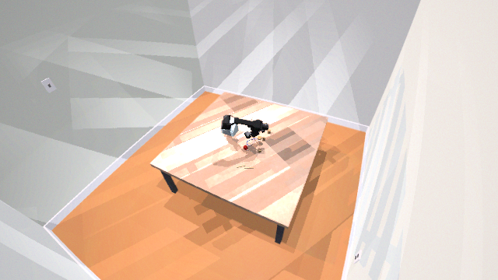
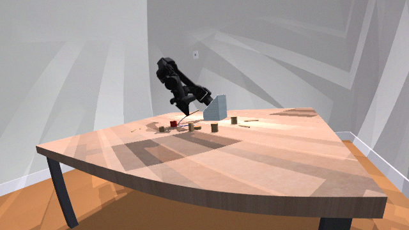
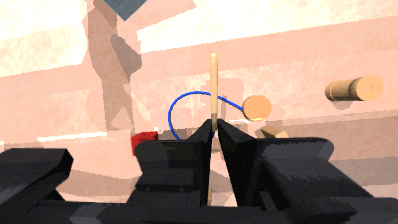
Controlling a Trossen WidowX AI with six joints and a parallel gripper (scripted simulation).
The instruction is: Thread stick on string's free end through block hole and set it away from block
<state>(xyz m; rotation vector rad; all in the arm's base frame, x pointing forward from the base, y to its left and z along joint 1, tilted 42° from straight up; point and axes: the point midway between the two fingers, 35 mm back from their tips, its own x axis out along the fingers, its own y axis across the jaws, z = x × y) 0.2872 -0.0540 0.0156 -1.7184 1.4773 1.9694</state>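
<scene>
Right now the small wooden piece is 9 cm ahead of my gripper tip, 11 cm to the right of it and 5 cm below it. The rest, counted from my gripper tip: thin wooden stick 1 cm behind, 1 cm to the left, 1 cm above; then round wooden button 4 cm ahead, 6 cm to the left, 5 cm below; then red block 4 cm behind, 11 cm to the right, 4 cm below.
</scene>
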